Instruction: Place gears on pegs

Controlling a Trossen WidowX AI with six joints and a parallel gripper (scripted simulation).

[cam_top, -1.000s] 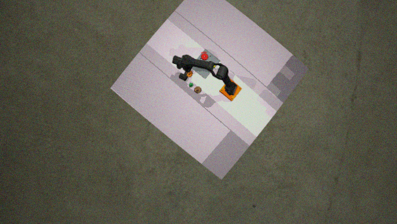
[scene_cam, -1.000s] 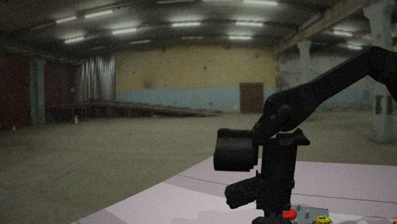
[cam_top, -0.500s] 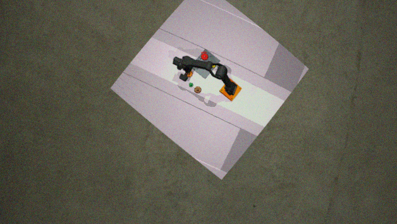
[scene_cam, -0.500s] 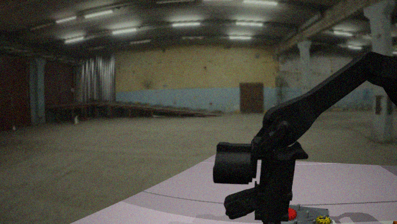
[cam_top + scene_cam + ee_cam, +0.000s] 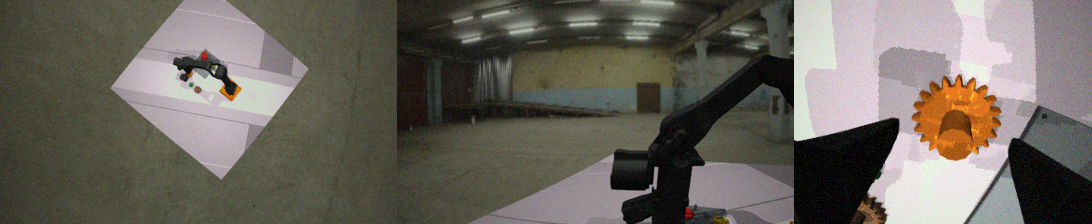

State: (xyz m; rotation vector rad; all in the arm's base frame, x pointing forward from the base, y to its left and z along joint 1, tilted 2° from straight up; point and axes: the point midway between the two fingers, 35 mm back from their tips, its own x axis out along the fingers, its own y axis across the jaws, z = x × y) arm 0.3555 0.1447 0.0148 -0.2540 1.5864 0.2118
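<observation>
Right now the red gear is 1 cm ahead of my gripper tip, 20 cm to the right of it and 1 cm below it. Round my gripper tip: orange gear 1 cm below; then small green gear 8 cm behind, 6 cm to the left, 1 cm below; then brown gear 16 cm behind, 5 cm to the left, 1 cm below.
</observation>
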